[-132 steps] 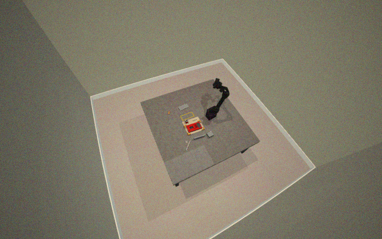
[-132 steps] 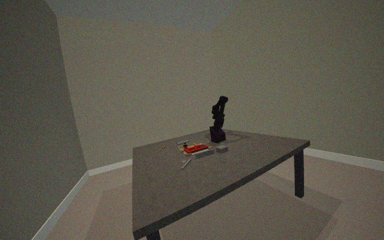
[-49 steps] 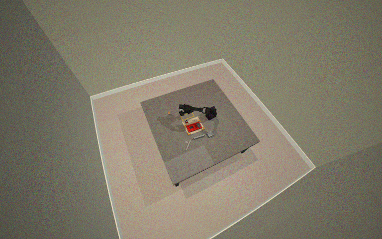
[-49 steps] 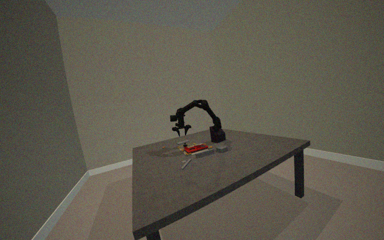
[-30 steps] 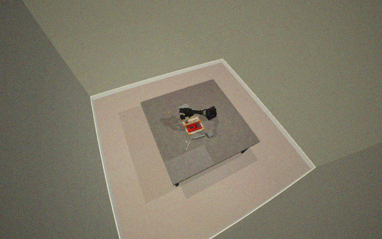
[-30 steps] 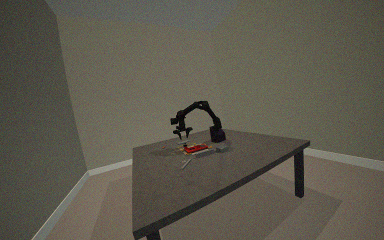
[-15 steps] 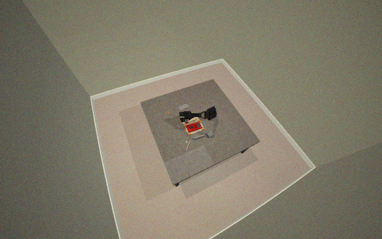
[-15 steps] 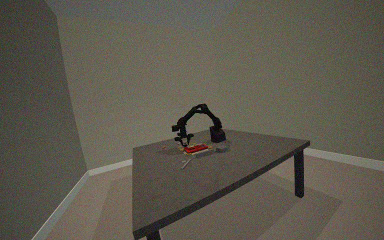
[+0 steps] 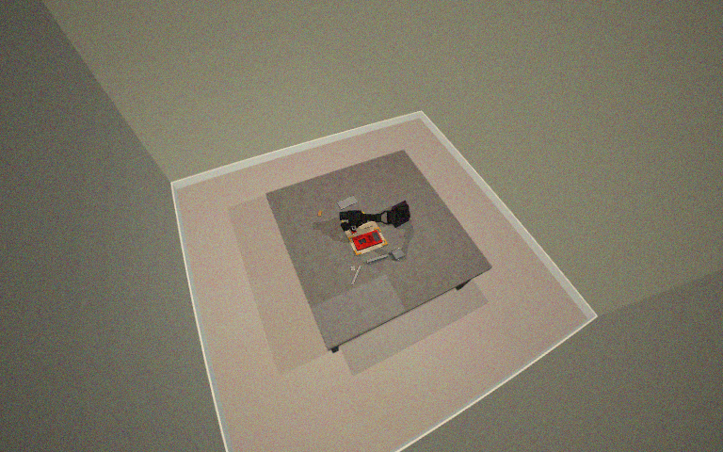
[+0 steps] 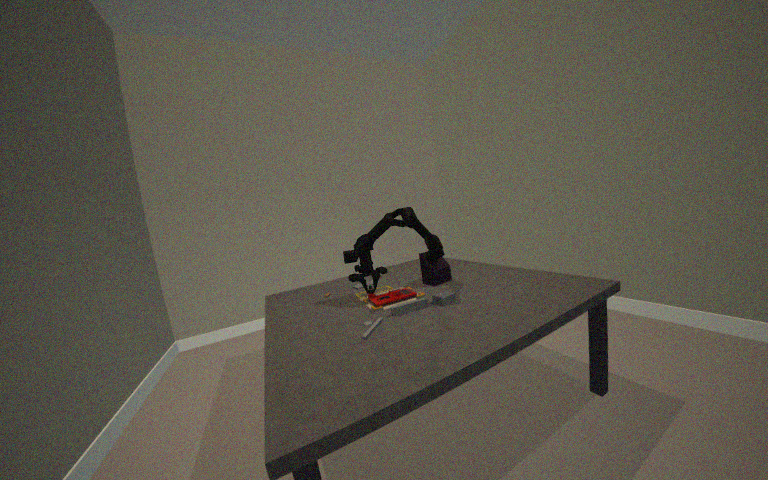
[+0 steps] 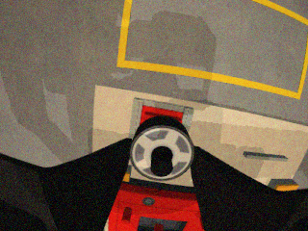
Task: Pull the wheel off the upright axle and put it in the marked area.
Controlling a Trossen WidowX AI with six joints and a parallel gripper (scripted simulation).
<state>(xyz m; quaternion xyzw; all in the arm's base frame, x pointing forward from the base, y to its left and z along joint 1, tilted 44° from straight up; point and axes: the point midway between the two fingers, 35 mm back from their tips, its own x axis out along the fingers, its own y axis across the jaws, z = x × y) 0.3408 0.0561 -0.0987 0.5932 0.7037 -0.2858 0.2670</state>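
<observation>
My gripper tip is right at the wheel. From my gripper tip the other things lie so: base plate 10 cm to the left, 6 cm behind, 3 cm below; then grey block 30 cm to the left, 21 cm behind, 2 cm below; then small orange piece 24 cm to the right, 18 cm ahead, 3 cm below.
</observation>
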